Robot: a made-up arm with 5 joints. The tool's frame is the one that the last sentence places.
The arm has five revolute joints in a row. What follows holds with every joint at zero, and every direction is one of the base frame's.
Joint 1 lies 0.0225 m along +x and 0.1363 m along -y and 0.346 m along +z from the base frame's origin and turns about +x.
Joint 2 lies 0.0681 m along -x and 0.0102 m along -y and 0.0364 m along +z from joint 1 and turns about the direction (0.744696, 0.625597, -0.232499).
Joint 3 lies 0.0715 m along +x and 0.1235 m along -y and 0.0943 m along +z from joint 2 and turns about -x.
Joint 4 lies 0.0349 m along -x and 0.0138 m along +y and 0.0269 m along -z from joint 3 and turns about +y.
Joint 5 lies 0.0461 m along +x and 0.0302 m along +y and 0.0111 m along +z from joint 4 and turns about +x.
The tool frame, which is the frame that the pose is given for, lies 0.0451 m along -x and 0.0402 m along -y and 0.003 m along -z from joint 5; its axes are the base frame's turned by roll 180, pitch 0 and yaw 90 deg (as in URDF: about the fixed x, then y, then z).
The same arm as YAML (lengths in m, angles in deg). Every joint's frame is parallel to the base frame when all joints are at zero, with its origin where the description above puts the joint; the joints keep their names.
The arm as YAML. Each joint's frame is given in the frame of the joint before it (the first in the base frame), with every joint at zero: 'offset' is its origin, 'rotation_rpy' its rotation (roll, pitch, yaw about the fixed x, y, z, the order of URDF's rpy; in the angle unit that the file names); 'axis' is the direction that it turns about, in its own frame. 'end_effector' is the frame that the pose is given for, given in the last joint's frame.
length_unit: m
angle_unit: deg
chain:
  - id: joint 1
    offset: [0.0225, -0.1363, 0.346]
    rotation_rpy: [0.0, 0.0, 0.0]
    axis: [1.0, 0.0, 0.0]
  - id: joint 2
    offset: [-0.0681, -0.0102, 0.0364]
    rotation_rpy: [0.0, 0.0, 0.0]
    axis: [0.744696, 0.625597, -0.232499]
  - id: joint 3
    offset: [0.0715, -0.1235, 0.0943]
    rotation_rpy: [0.0, 0.0, 0.0]
    axis: [-1.0, 0.0, 0.0]
  - id: joint 4
    offset: [-0.0349, 0.0138, -0.0269]
    rotation_rpy: [0.0, 0.0, 0.0]
    axis: [0.0, 1.0, 0.0]
  - id: joint 5
    offset: [0.0461, 0.0302, 0.0111]
    rotation_rpy: [0.0, 0.0, 0.0]
    axis: [1.0, 0.0, 0.0]
end_effector:
  offset: [-0.0451, -0.0402, -0.003]
  rotation_rpy: [180.0, 0.0, 90.0]

